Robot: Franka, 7 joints.
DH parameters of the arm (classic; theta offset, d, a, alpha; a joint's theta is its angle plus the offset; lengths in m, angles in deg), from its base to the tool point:
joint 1: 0 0.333 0 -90
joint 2: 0 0 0 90
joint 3: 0 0.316 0.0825 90
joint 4: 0 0 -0.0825 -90
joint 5: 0 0.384 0 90
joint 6: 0 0 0.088 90
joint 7: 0 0.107 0 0
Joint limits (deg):
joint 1: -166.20..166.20
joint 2: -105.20..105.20
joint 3: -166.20..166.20
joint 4: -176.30..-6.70
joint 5: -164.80..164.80
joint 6: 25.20..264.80
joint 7: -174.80..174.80
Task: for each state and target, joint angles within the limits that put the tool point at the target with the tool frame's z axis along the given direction. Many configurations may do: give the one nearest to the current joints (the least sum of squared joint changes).
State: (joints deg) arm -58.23 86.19 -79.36 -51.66 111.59 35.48 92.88
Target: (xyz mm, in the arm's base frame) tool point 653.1 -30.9 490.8 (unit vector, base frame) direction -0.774 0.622 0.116
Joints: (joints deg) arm -10.67 78.32 -34.52 -6.88 151.19 27.26 92.88
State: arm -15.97 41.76 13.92 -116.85 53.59 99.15 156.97
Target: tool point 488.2 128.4 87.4 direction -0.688 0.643 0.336
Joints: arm -17.87 60.43 21.83 -97.55 44.97 64.36 156.97
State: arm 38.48 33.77 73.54 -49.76 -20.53 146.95 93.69
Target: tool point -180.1 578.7 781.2 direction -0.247 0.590 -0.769
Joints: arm 45.33 17.89 78.39 -69.89 -21.96 113.97 93.69
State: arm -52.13 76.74 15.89 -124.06 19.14 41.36 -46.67
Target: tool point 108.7 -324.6 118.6 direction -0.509 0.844 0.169
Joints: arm -64.43 38.98 -2.98 -123.16 -9.04 62.83 -46.67
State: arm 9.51 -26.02 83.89 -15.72 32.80 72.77 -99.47
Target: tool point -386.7 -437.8 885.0 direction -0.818 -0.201 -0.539
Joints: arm 60.39 -39.58 97.15 -6.85 45.06 92.17 -99.47
